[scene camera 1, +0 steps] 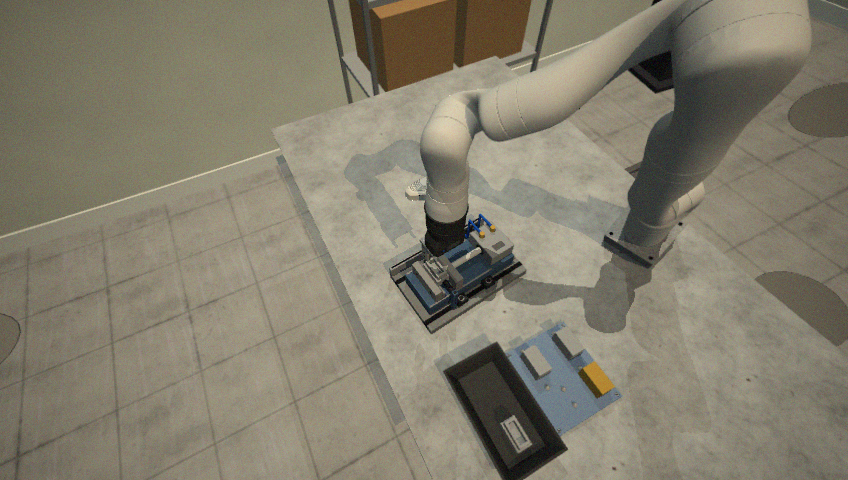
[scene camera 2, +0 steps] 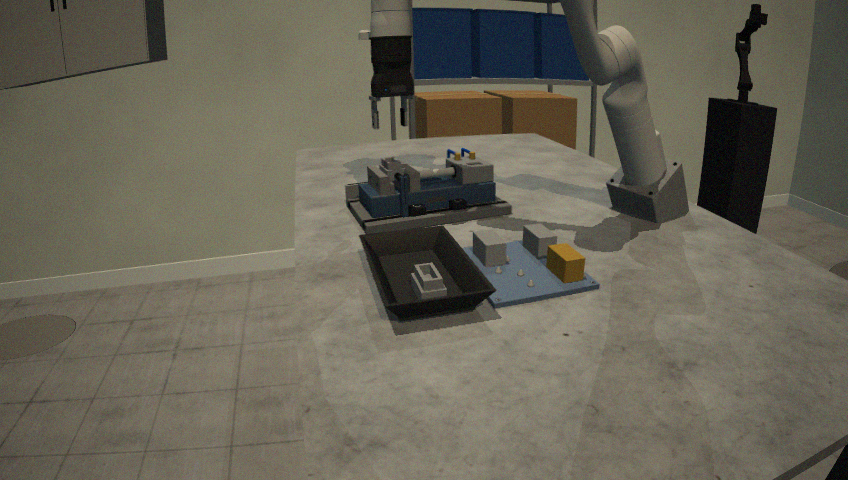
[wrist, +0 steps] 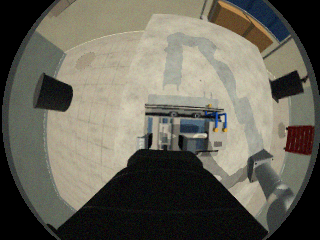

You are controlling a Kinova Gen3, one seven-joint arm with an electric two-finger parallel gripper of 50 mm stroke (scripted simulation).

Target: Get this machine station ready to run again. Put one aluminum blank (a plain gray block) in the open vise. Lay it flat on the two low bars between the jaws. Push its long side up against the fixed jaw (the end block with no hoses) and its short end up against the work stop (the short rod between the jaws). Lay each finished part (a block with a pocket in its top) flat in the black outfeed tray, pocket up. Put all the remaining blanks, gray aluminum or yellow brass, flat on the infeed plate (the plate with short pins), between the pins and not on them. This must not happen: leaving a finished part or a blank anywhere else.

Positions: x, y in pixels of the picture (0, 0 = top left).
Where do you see a yellow brass blank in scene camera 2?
563, 261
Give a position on a blue vise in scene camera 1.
At 477, 265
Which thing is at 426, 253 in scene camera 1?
My gripper.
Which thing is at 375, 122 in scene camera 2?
My gripper.
